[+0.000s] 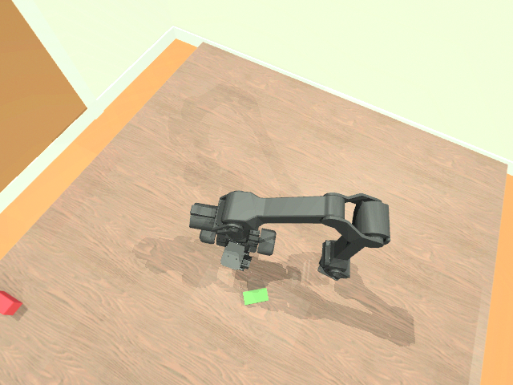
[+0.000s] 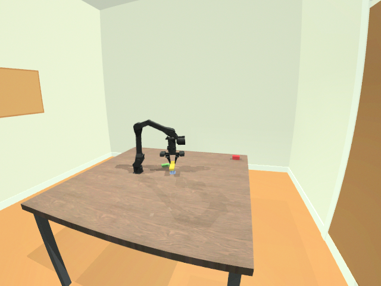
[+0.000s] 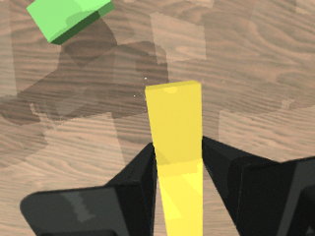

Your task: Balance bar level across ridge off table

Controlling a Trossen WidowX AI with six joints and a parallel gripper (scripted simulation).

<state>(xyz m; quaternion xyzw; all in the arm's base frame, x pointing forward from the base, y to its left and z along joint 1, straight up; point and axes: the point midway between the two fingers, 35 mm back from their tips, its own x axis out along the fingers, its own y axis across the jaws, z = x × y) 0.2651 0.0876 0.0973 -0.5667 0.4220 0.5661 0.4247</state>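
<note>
Right now the yellow bar is 3 cm to the right of my gripper tip and 1 cm ahead of it. Round my gripper tip: flat green block (10 cm behind, 9 cm to the left, 5 cm below); then red block (47 cm ahead, 41 cm to the left, 5 cm below).
</note>
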